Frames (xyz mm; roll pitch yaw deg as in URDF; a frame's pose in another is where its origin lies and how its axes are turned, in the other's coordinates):
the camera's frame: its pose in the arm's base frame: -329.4 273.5 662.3 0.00 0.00 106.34
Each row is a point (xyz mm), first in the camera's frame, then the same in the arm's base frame.
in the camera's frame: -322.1 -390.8 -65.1
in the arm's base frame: 136.2 74.4 597.2
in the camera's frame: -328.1 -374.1 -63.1
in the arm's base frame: 121.9 63.9 599.2
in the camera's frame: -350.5 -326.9 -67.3
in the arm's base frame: 82.9 29.1 595.0
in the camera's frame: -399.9 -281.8 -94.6
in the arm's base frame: 53.5 -31.0 567.7
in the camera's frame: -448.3 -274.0 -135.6
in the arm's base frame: 59.7 -79.6 526.7
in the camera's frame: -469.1 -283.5 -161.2
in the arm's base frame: 74.6 -96.9 501.1
